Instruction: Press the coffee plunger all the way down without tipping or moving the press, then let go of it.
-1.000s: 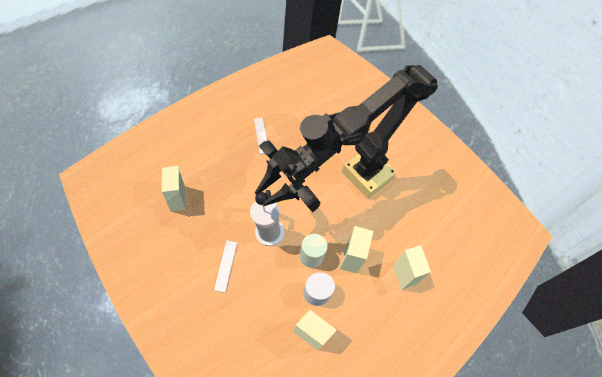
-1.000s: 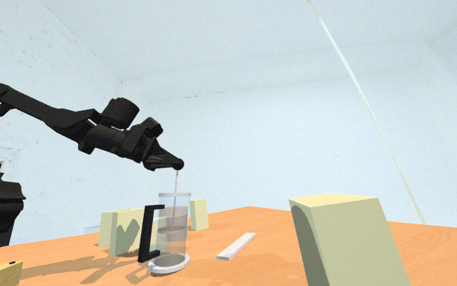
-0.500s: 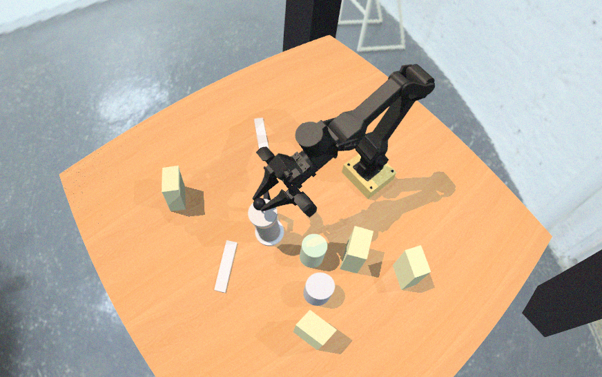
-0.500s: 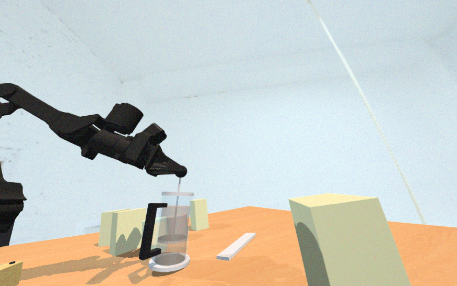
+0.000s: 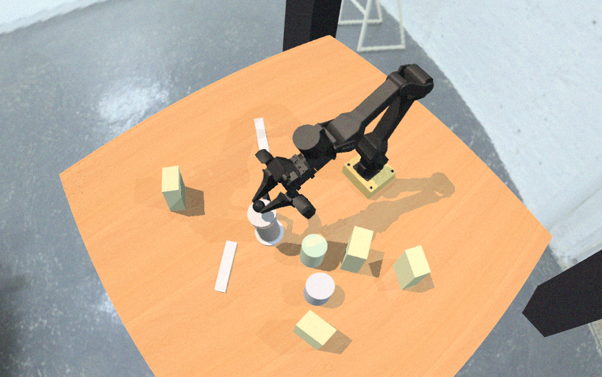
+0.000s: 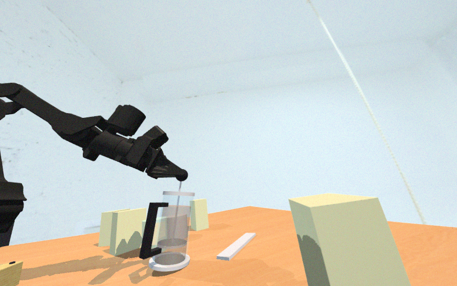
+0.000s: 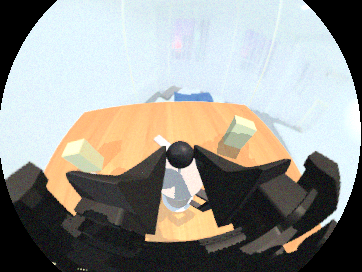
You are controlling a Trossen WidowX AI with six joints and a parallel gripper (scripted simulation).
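Right now the glass coffee press is 9 cm below my gripper tip, 3 cm behind it and 1 cm to the right of it.
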